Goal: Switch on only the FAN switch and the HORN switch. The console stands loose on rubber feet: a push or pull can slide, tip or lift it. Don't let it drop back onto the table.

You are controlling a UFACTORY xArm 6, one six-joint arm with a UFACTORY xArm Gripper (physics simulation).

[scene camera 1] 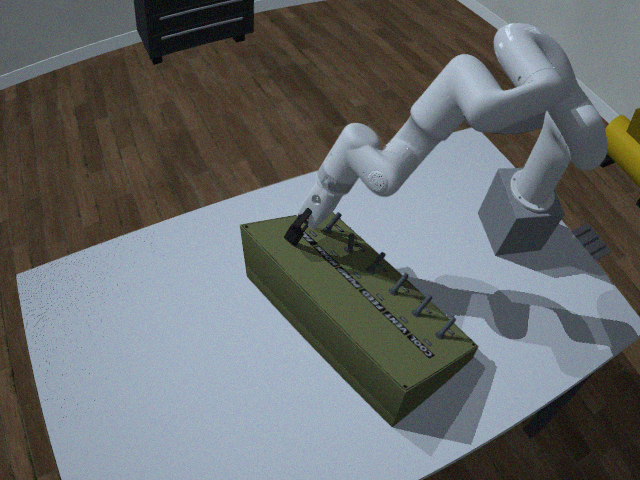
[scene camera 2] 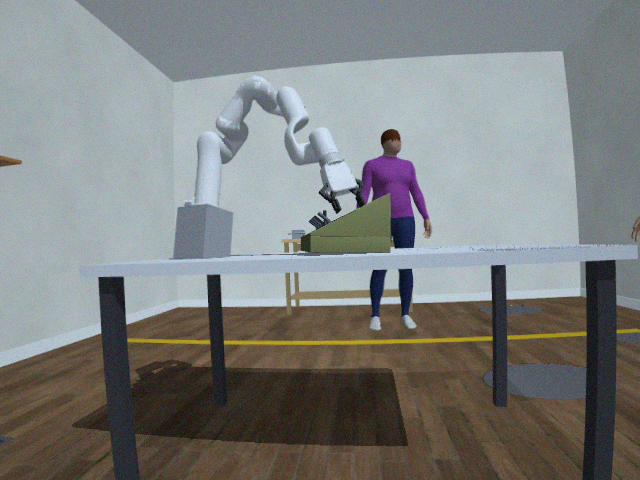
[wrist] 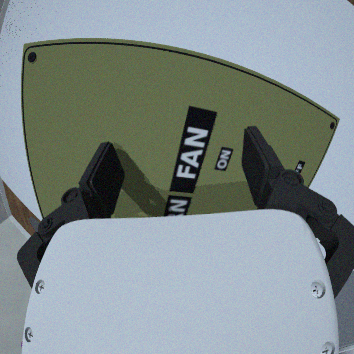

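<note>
Scene camera 1 shows the gripper (scene camera 1: 301,231) together with an olive wedge console (scene camera 1: 394,357). In scene camera 2, the gripper (scene camera 2: 351,208) and the olive wedge console (scene camera 2: 367,229) are visible too. The wrist view likewise includes the console (wrist: 176,117) and the gripper (wrist: 178,150).
</note>
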